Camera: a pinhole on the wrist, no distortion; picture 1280 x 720 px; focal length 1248.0 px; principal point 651.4 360.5 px. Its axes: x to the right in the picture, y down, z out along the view. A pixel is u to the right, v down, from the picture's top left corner.
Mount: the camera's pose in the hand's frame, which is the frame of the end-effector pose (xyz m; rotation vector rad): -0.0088 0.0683 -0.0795 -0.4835 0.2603 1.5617
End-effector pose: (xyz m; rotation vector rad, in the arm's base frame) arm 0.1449 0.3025 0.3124 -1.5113 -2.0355 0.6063
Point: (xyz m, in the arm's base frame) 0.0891 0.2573 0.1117
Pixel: 57.1 436.2
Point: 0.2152 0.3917 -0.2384
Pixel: 903.8 190.3
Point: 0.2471 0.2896 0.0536
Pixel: 889.7 490.5
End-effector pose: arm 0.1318 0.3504 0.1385 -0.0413 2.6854 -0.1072
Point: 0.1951 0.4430 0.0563
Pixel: 262.0 300.7
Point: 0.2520 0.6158 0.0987
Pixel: 1222.5 691.9
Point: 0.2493 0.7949 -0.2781
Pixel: 962.5 46.5
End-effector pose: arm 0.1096 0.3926 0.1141 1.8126 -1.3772 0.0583
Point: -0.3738 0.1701 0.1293
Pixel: 929.8 190.0
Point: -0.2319 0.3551 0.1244
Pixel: 967.9 542.2
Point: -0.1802 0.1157 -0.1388
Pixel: 103.5 218.4
